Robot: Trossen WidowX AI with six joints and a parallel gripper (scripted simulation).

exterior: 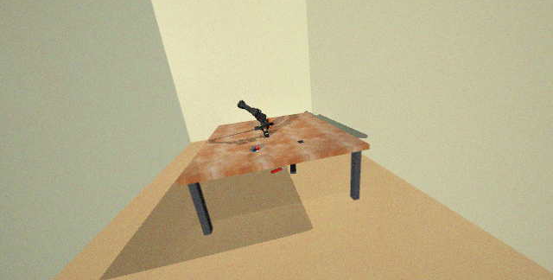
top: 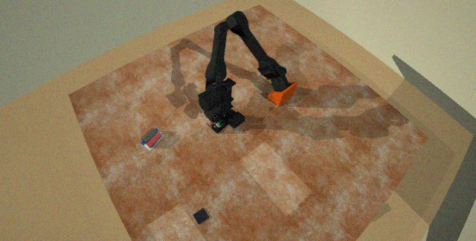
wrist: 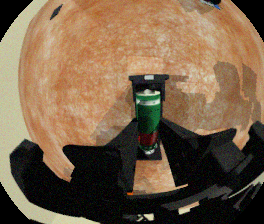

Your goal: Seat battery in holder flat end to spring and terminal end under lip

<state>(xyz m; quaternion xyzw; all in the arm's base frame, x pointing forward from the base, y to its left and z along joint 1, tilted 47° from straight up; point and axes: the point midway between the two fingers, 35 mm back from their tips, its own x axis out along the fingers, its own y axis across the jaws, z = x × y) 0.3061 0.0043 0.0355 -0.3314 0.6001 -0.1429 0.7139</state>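
Right now the battery is 1 cm above my gripper tip. Round my gripper tip: red screwdriver 33 cm ahead, 20 cm below, 7 cm to the left; black square 27 cm to the left, 27 cm ahead, 1 cm below.
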